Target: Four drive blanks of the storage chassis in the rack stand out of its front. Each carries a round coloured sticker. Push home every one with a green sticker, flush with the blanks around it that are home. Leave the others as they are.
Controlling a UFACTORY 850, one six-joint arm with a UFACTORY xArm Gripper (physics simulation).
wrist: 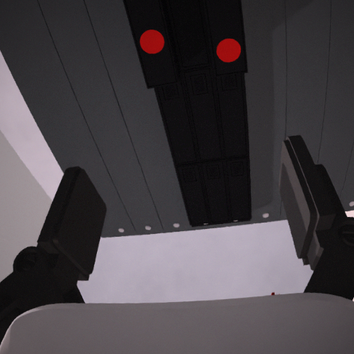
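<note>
A drive blank with a red sticker (152, 41) stands out of the dark chassis front at the upper middle. A second drive blank with a red sticker (228, 50) stands out to its right. Between them is a recessed dark column. Below them, several flush blanks (202, 120) continue down to the chassis's end. No green sticker shows in the view. My gripper (183, 174) is open, one finger at the left and one at the right, with nothing between them. The chassis lies beyond the fingertips, its lower end between them in the picture.
Grey panels (90, 125) with thin seams flank the chassis on both sides. Small pale round dots (176, 225) line the panels' lower edge. A pale background shows below that edge and at the far left. A tiny red spot (273, 294) shows near the bottom.
</note>
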